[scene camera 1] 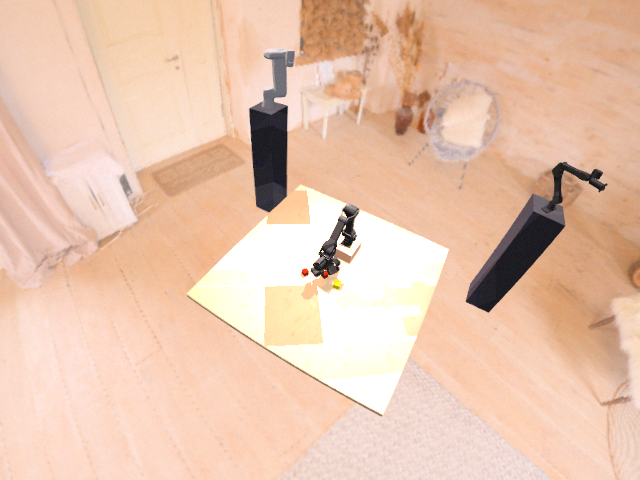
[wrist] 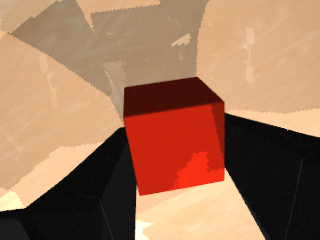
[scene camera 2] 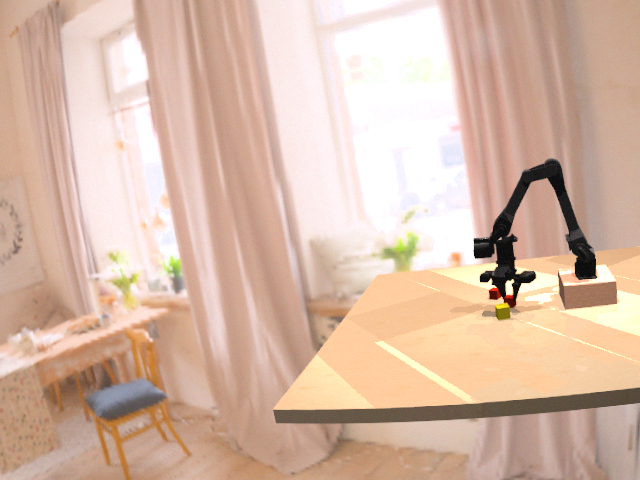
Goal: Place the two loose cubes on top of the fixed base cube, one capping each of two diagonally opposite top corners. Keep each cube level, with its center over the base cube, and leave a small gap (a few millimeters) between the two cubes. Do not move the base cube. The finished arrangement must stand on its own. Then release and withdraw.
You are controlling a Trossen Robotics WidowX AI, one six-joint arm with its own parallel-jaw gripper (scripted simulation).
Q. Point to a red cube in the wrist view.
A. At 176, 129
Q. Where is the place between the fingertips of my gripper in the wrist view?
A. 171, 130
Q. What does my gripper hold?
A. A red cube.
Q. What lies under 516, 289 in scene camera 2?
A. My gripper.
